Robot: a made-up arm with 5 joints.
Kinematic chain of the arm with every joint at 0, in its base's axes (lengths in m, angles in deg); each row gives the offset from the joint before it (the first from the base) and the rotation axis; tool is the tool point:
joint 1: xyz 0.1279 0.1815 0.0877 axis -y
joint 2: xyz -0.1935 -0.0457 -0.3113 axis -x
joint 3: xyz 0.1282 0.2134 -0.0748 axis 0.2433 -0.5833 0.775
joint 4: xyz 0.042 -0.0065 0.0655 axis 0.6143 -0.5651 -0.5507
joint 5: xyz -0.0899 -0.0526 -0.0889 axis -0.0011 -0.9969 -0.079
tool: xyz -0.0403 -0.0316 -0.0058
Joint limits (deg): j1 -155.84..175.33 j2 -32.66..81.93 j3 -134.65..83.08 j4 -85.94..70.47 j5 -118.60..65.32
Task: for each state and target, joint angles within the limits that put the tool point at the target. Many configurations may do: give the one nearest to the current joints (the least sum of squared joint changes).
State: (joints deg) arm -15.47 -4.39 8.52 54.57 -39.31
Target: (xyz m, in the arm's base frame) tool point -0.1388 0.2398 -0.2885
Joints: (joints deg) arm -19.85 11.18 15.18 10.03 -45.37
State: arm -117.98 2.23 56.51 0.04 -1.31
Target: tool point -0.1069 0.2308 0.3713
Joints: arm -134.79 -27.19 53.51 -22.32 -10.92
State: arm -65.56 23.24 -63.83 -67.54 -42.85
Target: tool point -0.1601 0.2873 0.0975
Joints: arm -76.58 27.70 -60.05 -59.97 -42.13
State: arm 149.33 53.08 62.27 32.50 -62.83
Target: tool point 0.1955 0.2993 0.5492
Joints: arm 175.33 5.66 77.18 28.41 -71.88
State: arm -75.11 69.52 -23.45 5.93 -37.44
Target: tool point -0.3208 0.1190 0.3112
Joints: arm -96.97 74.36 -19.70 2.48 -36.63
